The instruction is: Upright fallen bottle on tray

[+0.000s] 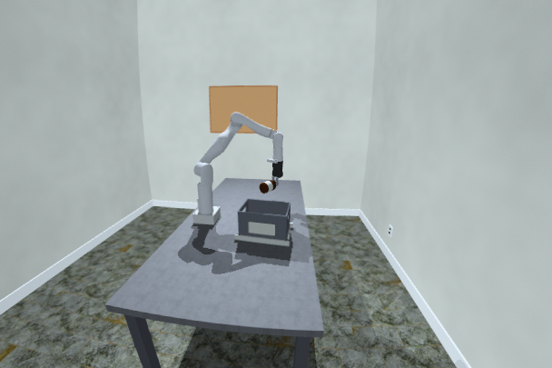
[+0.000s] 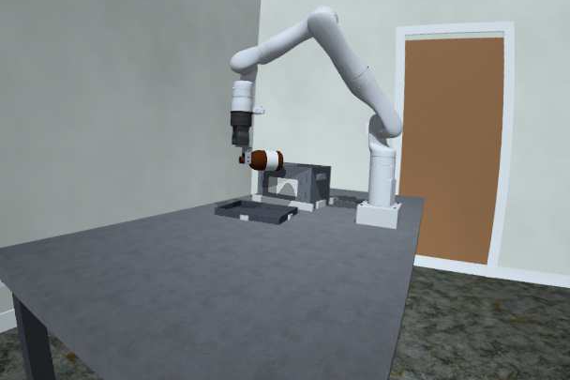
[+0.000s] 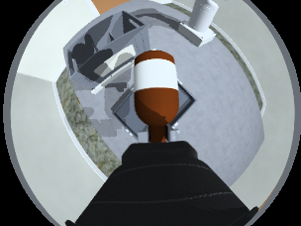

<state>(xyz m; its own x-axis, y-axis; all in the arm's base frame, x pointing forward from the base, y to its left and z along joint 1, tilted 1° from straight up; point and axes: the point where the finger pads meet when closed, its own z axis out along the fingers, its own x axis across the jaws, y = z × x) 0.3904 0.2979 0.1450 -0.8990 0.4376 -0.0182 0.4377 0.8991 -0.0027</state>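
Now: the bottle 50 mm to the right of my hand, 20 mm behind it and 10 mm below it. From my hand the other things lie so: tray: 190 mm below, 50 mm to the right, 20 mm behind; crate: 340 mm to the right, 120 mm below, 30 mm ahead.
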